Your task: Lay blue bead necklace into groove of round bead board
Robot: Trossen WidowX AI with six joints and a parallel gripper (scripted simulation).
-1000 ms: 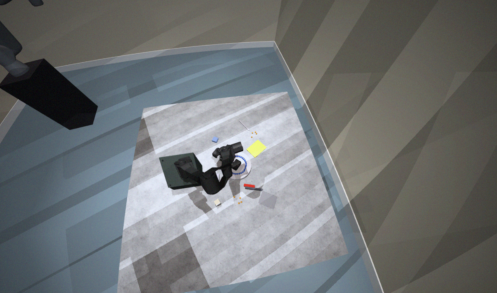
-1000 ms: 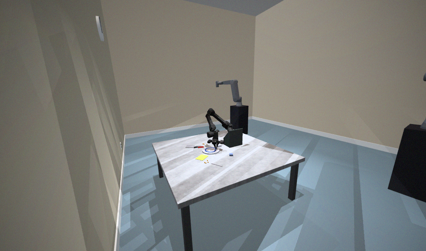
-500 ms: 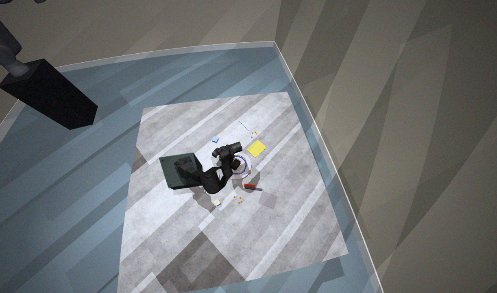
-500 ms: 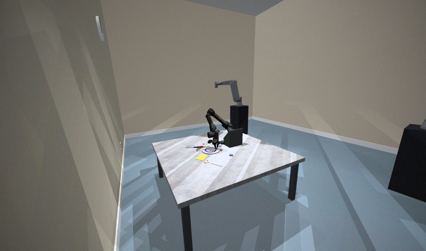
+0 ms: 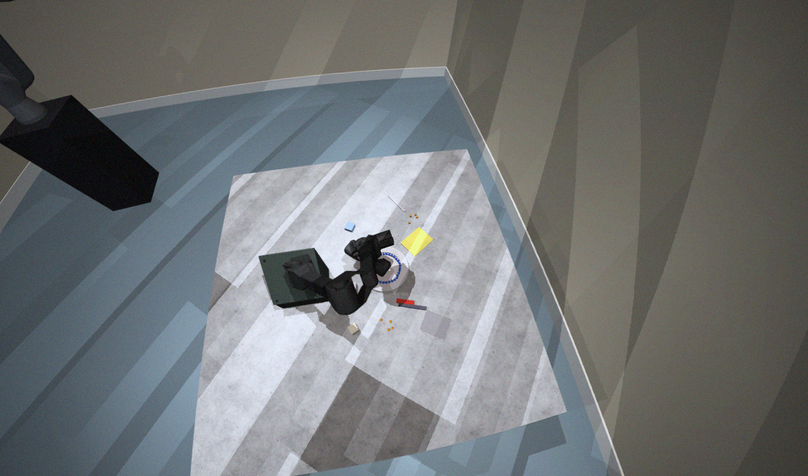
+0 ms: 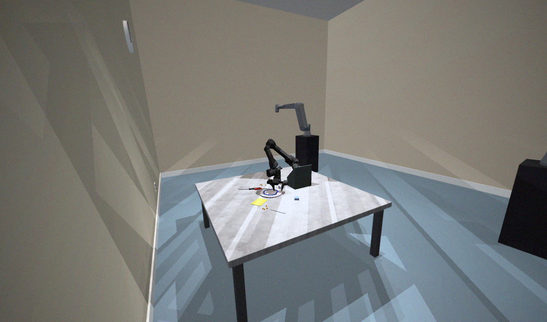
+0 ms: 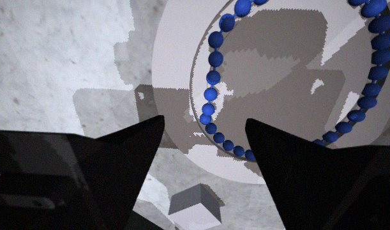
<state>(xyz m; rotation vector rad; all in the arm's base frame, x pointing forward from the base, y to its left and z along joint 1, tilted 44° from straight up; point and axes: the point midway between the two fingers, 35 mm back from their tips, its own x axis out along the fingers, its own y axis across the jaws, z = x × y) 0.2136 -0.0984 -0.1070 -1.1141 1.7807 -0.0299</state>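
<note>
My gripper tip is now 6 cm short of the round white bead board, 3 cm to the left of it and 1 cm above it. The rest, counted from my gripper tip: blue block 21 cm to the left, 5 cm behind, 1 cm below; then yellow sheet 23 cm ahead, 6 cm to the left, 2 cm below; then grey tool 20 cm to the right, 12 cm ahead, 1 cm below.
</note>
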